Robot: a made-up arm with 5 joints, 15 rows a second.
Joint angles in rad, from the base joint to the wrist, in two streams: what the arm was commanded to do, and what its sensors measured. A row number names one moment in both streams.
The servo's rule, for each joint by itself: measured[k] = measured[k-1] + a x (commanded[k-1-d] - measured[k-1]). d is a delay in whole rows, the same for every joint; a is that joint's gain. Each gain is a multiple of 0.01, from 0.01 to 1. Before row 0 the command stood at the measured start. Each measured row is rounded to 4 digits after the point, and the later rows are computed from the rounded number. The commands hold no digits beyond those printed.
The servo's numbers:
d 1
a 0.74 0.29 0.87 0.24 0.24
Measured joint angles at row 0:
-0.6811, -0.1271, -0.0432, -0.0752, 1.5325
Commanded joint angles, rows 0 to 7:
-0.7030, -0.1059, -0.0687, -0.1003, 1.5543
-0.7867, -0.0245, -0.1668, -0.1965, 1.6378
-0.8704, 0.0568, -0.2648, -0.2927, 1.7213
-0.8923, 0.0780, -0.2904, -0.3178, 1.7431
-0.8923, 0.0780, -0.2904, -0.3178, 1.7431
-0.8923, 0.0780, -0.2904, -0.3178, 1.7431
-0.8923, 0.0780, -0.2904, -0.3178, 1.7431
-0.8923, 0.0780, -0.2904, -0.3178, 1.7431
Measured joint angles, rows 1 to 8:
-0.6811, -0.1271, -0.0432, -0.0752, 1.5325
-0.6973, -0.1210, -0.0654, -0.0812, 1.5377
-0.7635, -0.0930, -0.1536, -0.1089, 1.5617
-0.8426, -0.0496, -0.2503, -0.1530, 1.6000
-0.8794, -0.0126, -0.2852, -0.1926, 1.6343
-0.8889, 0.0137, -0.2897, -0.2226, 1.6604
-0.8914, 0.0323, -0.2903, -0.2454, 1.6802
-0.8921, 0.0456, -0.2904, -0.2628, 1.6953

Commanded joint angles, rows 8 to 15:
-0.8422, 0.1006, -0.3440, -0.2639, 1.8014
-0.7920, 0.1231, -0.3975, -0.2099, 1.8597
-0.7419, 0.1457, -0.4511, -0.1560, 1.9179
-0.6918, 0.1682, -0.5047, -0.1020, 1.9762
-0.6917, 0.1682, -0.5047, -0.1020, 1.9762
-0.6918, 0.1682, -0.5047, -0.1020, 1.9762
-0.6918, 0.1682, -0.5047, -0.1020, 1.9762
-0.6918, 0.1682, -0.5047, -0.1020, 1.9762
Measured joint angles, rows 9 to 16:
-0.8922, 0.0550, -0.2904, -0.2760, 1.7068
-0.8552, 0.0682, -0.3370, -0.2731, 1.7295
-0.8084, 0.0841, -0.3896, -0.2579, 1.7607
-0.7592, 0.1020, -0.4431, -0.2334, 1.7984
-0.7093, 0.1212, -0.4967, -0.2019, 1.8411
-0.6963, 0.1348, -0.5037, -0.1779, 1.8735
-0.6930, 0.1445, -0.5046, -0.1597, 1.8981
-0.6921, 0.1514, -0.5047, -0.1459, 1.9168

